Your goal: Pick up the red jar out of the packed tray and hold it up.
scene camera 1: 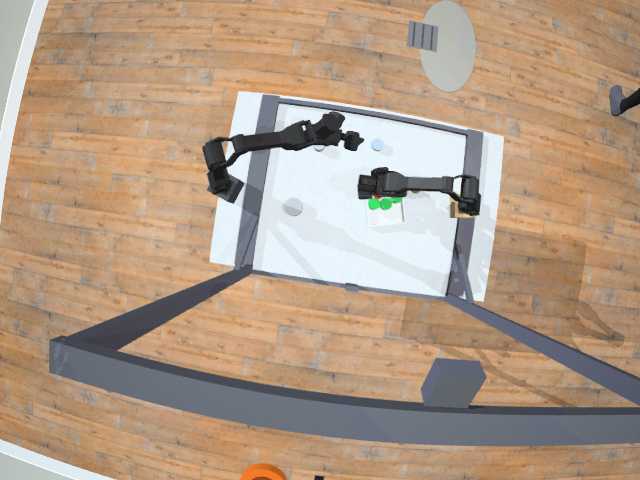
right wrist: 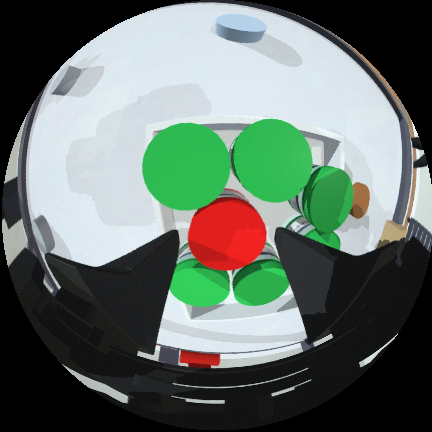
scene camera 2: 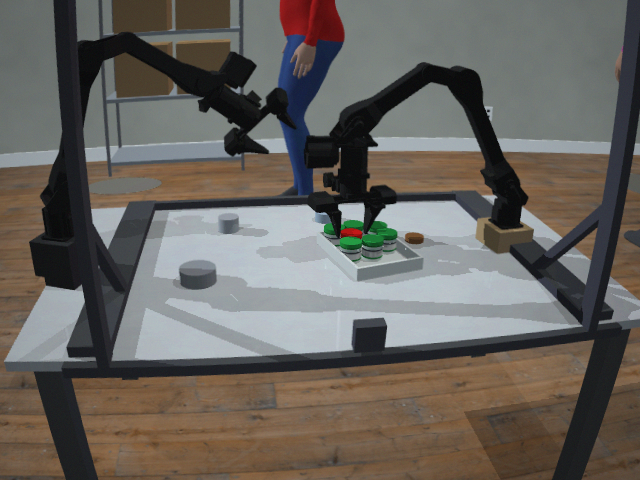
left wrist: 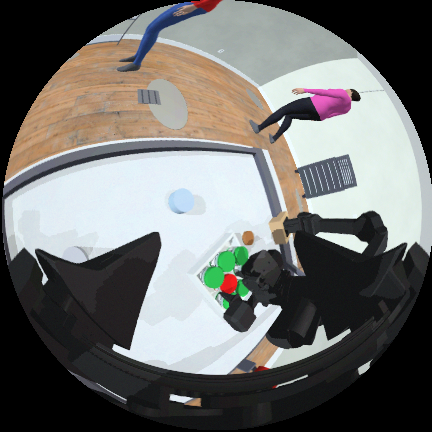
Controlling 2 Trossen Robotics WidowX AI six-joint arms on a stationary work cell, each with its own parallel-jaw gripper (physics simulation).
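Where they show: left gripper, between the fingertips: [scene camera 2: 282, 140] [left wrist: 229, 238]; right gripper, between the fingertips: [right wrist: 227, 235] [scene camera 2: 351, 235] [left wrist: 227, 283]; left arm's base, origin of its link: [scene camera 1: 222, 184] [scene camera 2: 61, 234]; right arm's base, origin of its link: [scene camera 1: 465, 205] [right wrist: 396, 251] [scene camera 2: 505, 223] [left wrist: 286, 226].
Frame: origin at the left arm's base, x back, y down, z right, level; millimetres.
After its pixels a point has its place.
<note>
The red jar [scene camera 2: 348, 233] {z -265, x -552, y 47 mm} [left wrist: 228, 283] {z -276, x -552, y 47 mm} [right wrist: 227, 250] {z -268, x -561, y 47 mm} stands upright in the white tray [scene camera 1: 385, 224] {z -176, x -646, y 67 mm} [scene camera 2: 388, 269] {z -175, x -651, y 81 mm} [right wrist: 210, 119] {z -329, x -511, y 67 mm}, packed among several green-lidded jars [scene camera 1: 386, 204] {z -247, x -608, y 47 mm} [scene camera 2: 372, 241] {z -233, x -609, y 47 mm} [right wrist: 186, 166] {z -298, x -517, y 47 mm}. My right gripper [scene camera 2: 353, 234] {z -274, x -558, y 55 mm} [right wrist: 227, 235] {z -274, x -558, y 55 mm} points down over the tray and is partly open, with one finger on each side of the red lid. In the right wrist view gaps show between lid and fingertips; how deep the tips reach is unclear. In scene camera 1 the right arm covers part of the jars. My left gripper [scene camera 2: 281, 140] {z -372, x -375, y -125 mm} [left wrist: 229, 238] {z -372, x -375, y -125 mm} is open and empty, high above the table.
A brown disc [scene camera 2: 414, 238] {z -363, x -693, y 84 mm} [left wrist: 248, 237] {z -379, x -687, y 84 mm} [right wrist: 360, 200] {z -378, x -689, y 84 mm} lies beside the tray. A pale blue cylinder [scene camera 1: 377, 144] {z -457, x -461, y 72 mm} [left wrist: 181, 201] {z -454, x -457, y 72 mm} [right wrist: 241, 29] {z -438, x -473, y 72 mm} stands behind it. A large grey cylinder [scene camera 1: 293, 206] {z -60, x -283, y 66 mm} [scene camera 2: 197, 274] {z -30, x -296, y 66 mm} and a smaller one [scene camera 2: 227, 223] {z -312, x -256, y 69 mm} stand at the left. A dark block [scene camera 2: 369, 334] {z 128, x -650, y 55 mm} is at the front edge.
</note>
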